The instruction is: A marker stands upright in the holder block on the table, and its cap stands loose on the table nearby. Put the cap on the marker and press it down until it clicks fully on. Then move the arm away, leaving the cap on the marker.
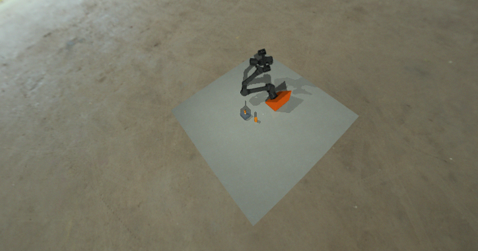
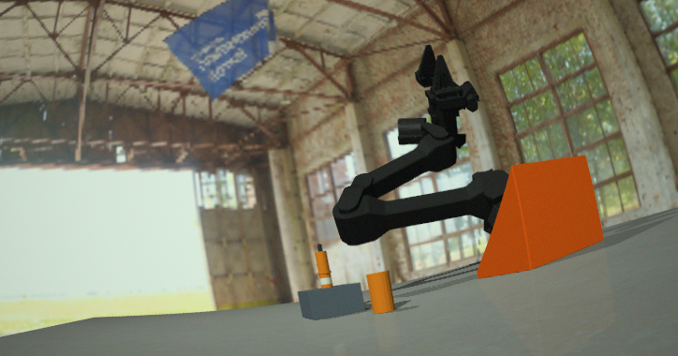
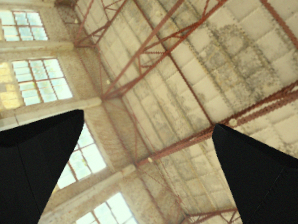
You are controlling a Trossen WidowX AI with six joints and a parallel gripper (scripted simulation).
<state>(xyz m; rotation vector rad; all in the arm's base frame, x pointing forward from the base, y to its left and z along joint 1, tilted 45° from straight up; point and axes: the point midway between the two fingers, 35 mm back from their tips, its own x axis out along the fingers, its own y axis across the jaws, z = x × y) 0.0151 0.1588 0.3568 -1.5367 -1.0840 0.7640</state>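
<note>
Right now my gripper tip is 420 mm above the orange cap, 290 mm short of it and 140 mm to the right of it. From my gripper tip the other things lie so: grey holder block: 430 mm below, 310 mm ahead, 30 mm to the left.
</note>
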